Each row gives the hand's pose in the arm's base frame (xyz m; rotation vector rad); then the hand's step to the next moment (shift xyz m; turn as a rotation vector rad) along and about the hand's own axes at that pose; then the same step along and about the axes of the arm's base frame.
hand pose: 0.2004 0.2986 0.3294 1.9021 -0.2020 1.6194
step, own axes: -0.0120 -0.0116 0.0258 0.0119 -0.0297 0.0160
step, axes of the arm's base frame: 0.0245 -0.0081 -0.0167 0.0309 0.0181 -0.0003
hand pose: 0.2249 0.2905 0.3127 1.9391 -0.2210 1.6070
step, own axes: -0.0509 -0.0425 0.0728 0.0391 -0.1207 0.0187
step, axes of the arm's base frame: 0.0688 -0.0178 -0.0682 0.0844 0.0964 -0.0060
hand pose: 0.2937 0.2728 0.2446 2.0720 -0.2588 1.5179
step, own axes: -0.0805 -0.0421 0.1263 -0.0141 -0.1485 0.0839
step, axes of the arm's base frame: 0.0952 -0.0459 -0.1142 0.1323 0.0758 -0.0777
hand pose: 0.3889 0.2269 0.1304 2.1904 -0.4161 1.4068
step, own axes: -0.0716 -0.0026 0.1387 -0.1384 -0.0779 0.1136
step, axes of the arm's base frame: 0.0760 -0.0764 -0.1129 0.0670 -0.0008 -0.1834
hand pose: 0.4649 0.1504 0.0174 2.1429 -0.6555 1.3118
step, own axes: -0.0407 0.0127 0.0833 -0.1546 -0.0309 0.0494
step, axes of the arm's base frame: 0.0287 -0.0596 -0.0662 -0.0113 0.0092 -0.1646
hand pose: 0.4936 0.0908 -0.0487 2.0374 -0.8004 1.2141
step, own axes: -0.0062 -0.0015 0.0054 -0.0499 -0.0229 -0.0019
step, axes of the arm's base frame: 0.0015 -0.0021 -0.0079 -0.0032 0.0246 -0.0490
